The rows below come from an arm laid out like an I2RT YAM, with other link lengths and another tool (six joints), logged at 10 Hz.
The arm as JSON. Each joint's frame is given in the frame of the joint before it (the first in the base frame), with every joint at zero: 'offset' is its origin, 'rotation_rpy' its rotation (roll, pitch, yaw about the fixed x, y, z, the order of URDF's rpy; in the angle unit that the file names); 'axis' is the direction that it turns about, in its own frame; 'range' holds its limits. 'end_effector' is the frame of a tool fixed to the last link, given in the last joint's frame.
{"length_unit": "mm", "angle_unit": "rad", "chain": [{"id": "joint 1", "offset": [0.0, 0.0, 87.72], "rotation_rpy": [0.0, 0.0, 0.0], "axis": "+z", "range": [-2.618, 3.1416]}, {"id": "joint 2", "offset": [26.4, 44.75, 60.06], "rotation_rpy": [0.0, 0.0, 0.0], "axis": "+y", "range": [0.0, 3.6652]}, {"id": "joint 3", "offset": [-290.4, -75.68, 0.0], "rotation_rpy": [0.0, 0.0, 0.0], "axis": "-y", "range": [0.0, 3.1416]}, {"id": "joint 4", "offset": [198.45, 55.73, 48.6], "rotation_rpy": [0.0, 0.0, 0.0], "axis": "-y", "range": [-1.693, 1.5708]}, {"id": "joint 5", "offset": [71.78, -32.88, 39.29], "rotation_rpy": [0.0, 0.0, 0.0], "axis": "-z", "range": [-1.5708, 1.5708]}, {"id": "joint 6", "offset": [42.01, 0.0, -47.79], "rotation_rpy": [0.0, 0.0, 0.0], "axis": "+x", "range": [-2.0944, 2.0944]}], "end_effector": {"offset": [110.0, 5.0, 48.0], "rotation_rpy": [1.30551, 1.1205, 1.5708]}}
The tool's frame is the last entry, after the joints.
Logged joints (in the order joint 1, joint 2, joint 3, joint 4, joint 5, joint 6), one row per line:
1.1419, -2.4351, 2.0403, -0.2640, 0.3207, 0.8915
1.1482, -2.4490, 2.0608, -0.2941, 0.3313, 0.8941
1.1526, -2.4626, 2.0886, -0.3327, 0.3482, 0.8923
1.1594, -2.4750, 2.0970, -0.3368, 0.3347, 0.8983
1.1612, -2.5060, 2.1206, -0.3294, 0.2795, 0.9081
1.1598, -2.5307, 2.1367, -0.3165, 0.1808, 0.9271
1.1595, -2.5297, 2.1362, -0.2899, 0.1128, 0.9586
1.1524, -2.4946, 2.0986, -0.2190, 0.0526, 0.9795
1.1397, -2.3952, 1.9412, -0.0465, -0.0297, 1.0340
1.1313, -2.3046, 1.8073, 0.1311, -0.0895, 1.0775
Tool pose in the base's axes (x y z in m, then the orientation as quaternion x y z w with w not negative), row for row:
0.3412, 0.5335, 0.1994, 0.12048, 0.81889, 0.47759, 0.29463
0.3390, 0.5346, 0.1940, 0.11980, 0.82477, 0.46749, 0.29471
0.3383, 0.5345, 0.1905, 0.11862, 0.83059, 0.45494, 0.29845
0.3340, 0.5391, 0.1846, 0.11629, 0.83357, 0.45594, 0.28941
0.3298, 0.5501, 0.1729, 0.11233, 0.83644, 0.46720, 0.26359
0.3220, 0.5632, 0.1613, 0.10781, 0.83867, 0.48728, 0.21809
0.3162, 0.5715, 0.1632, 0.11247, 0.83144, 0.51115, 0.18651
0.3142, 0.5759, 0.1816, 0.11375, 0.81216, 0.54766, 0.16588
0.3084, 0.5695, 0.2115, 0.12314, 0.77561, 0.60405, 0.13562
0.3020, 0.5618, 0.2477, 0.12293, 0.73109, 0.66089, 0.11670
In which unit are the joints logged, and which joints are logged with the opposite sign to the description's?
The joints are logged in radians. Opposite sign: joint 2.
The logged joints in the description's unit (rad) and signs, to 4 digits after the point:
1.1419, 2.4351, 2.0403, -0.2640, 0.3207, 0.8915
1.1482, 2.4490, 2.0608, -0.2941, 0.3313, 0.8941
1.1526, 2.4626, 2.0886, -0.3327, 0.3482, 0.8923
1.1594, 2.4750, 2.0970, -0.3368, 0.3347, 0.8983
1.1612, 2.5060, 2.1206, -0.3294, 0.2795, 0.9081
1.1598, 2.5307, 2.1367, -0.3165, 0.1808, 0.9271
1.1595, 2.5297, 2.1362, -0.2899, 0.1128, 0.9586
1.1524, 2.4946, 2.0986, -0.2190, 0.0526, 0.9795
1.1397, 2.3952, 1.9412, -0.0465, -0.0297, 1.0340
1.1313, 2.3046, 1.8073, 0.1311, -0.0895, 1.0775

